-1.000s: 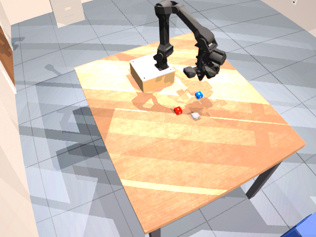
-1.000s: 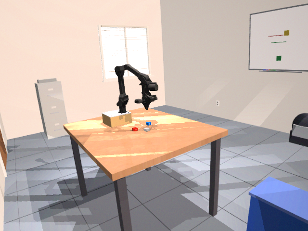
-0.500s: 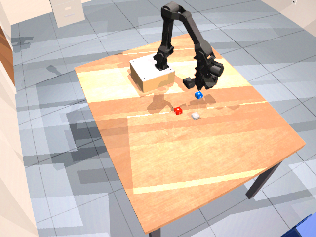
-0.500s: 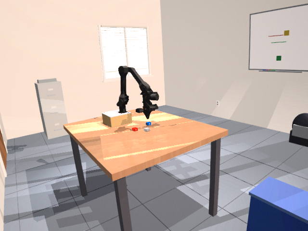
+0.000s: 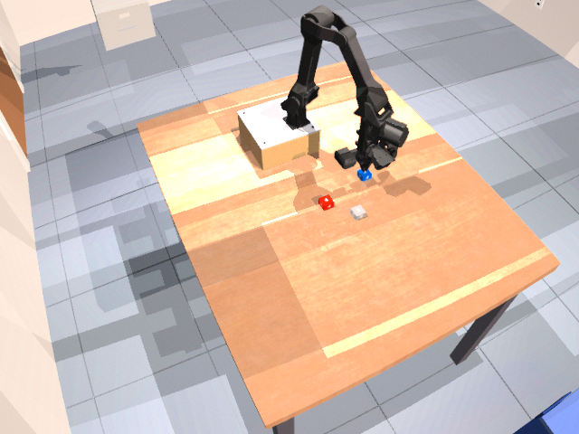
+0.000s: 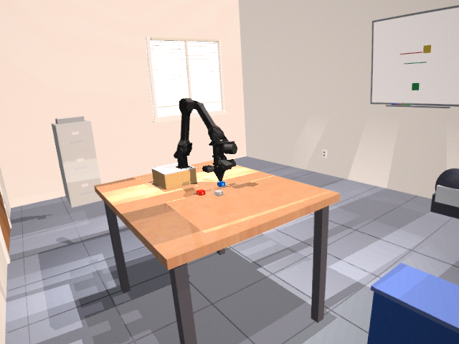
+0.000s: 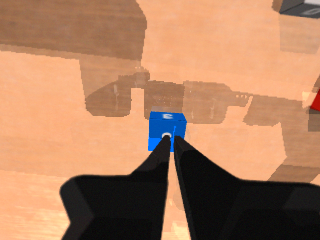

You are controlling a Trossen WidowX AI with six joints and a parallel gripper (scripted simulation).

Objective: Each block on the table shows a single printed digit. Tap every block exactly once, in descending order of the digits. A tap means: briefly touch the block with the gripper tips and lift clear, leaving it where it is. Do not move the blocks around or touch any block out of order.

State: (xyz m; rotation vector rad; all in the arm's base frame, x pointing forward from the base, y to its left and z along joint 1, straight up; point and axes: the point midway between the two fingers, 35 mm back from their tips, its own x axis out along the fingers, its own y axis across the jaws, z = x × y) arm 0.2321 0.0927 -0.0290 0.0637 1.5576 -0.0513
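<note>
Right now my gripper tip is 20 mm above the blue block. From my gripper tip the other things lie so: grey-white block: 110 mm ahead, 100 mm to the right, 20 mm below; red block: 30 mm ahead, 160 mm to the right, 20 mm below.
</note>
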